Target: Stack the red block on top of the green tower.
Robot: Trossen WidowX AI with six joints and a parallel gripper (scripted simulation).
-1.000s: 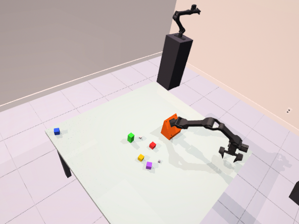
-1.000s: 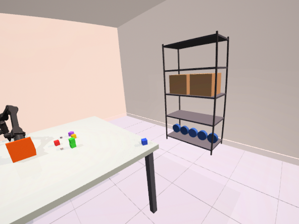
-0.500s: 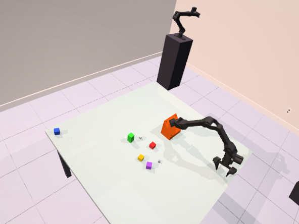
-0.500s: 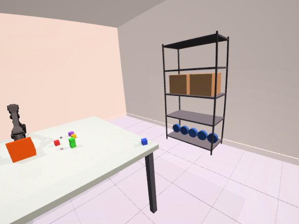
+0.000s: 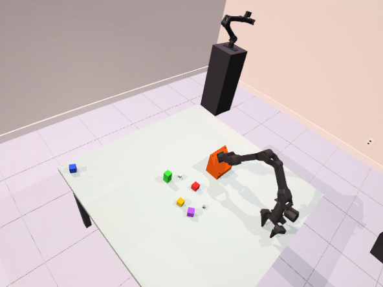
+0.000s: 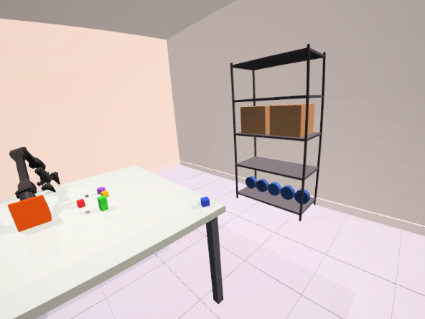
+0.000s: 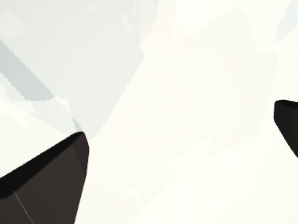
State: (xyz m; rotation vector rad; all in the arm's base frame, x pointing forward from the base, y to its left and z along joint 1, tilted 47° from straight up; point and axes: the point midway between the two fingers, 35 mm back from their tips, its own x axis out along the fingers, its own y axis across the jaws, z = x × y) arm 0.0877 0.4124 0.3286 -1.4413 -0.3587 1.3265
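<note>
The red block is 14 cm ahead of my gripper tip and 49 cm to the right of it. Also, from my gripper tip: yellow block (29 cm ahead, 45 cm to the right); purple block (28 cm ahead, 36 cm to the right); blue block (71 cm ahead, 103 cm to the right).
</note>
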